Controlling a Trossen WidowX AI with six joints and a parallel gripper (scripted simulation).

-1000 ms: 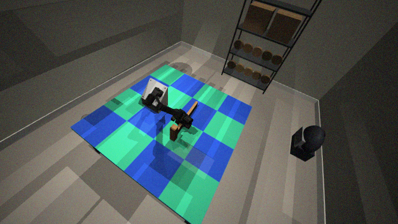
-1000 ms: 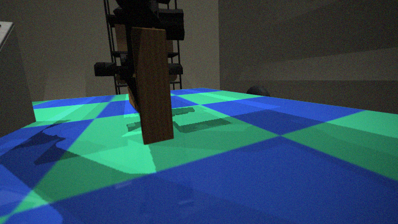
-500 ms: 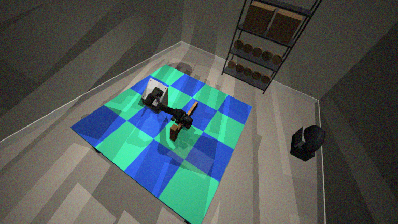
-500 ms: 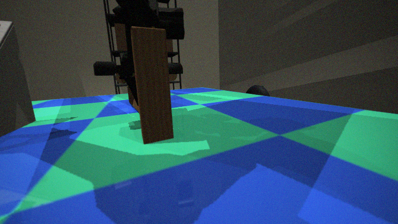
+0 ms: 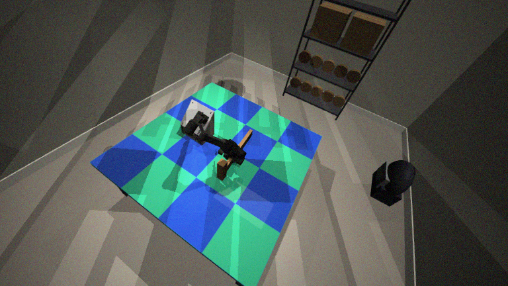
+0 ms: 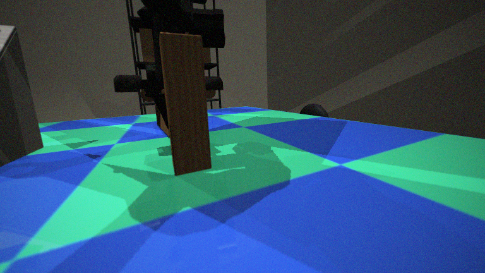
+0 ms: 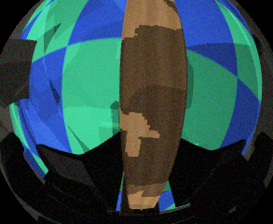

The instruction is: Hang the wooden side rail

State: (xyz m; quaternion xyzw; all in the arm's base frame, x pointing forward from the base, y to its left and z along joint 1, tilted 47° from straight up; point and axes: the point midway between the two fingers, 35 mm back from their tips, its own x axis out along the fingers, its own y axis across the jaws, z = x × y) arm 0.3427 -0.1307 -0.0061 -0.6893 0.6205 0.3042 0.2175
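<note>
My gripper tip is now 10 mm short of the wooden headboard post, 110 mm to the left of it and 40 mm below it.
</note>
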